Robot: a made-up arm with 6 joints.
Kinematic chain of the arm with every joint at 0, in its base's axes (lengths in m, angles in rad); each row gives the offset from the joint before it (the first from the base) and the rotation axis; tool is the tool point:
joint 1: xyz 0 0 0.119 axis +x
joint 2: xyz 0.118 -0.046 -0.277 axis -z
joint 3: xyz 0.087 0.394 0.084 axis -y
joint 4: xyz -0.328 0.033 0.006 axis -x
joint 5: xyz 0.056 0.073 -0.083 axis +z
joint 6: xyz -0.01 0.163 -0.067 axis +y
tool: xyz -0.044 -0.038 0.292
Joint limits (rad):
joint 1: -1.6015..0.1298
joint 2: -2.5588..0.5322
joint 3: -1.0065..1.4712
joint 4: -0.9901..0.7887
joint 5: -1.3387..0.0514
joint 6: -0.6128..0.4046
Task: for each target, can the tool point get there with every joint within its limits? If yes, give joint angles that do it. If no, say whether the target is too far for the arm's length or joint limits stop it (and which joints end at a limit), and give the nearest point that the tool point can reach.
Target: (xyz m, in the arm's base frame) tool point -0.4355 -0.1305 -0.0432
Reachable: yes | joints -1.1453 -0.8955 0.8569 -0.6970 -1.1290 -0.2010
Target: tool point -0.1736 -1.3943 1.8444
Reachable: no: too far | nearest point -0.1247 -0.5695 0.8218 | short by 1.315 m
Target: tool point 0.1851 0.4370 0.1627
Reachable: yes | joints -0.1458 0.1905 -0.2968 -0.8421 -1.2082 -0.1877
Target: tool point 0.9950 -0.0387 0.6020
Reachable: no: joint limits stop it (at a limit: joint 1, joint 2, joint 3, joint 4, joint 6) | nearest point 0.5775 0.2939 0.3497 | short by 0.590 m
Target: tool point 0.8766 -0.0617 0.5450
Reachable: no: joint limits stop it (at a limit: joint 1, joint 2, joint 3, joint 4) | nearest point 0.5651 0.2782 0.3441 | short by 0.503 m
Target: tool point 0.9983 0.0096 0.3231
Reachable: no: joint limits stop it (at a limit: joint 1, joint 2, joint 3, joint 4, joint 5, joint 6) | nearest point 0.5954 0.2839 0.2933 | short by 0.488 m
